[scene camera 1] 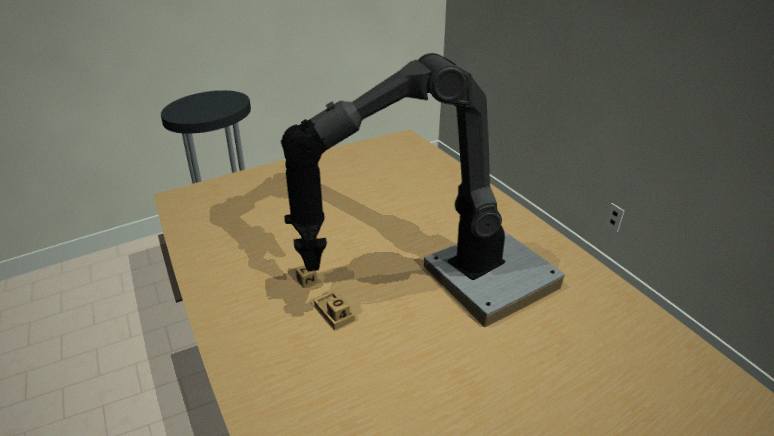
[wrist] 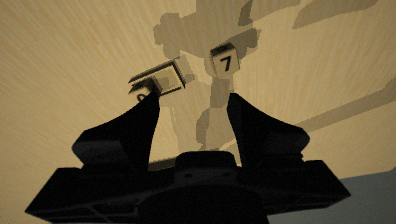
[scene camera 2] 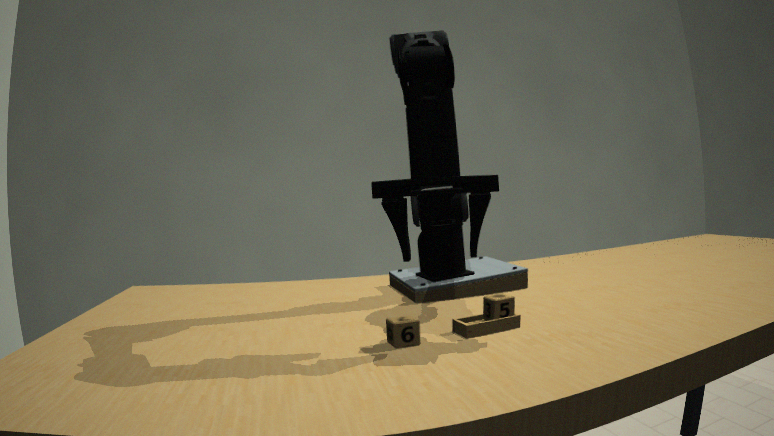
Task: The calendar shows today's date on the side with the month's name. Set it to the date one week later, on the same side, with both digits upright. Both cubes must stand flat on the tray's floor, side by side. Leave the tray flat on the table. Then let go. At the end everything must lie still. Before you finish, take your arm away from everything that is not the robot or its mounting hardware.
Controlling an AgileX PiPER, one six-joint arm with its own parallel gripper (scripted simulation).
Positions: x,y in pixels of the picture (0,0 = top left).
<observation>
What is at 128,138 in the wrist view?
My gripper.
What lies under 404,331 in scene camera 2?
A digit cube.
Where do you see a digit cube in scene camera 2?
At 502,305
</observation>
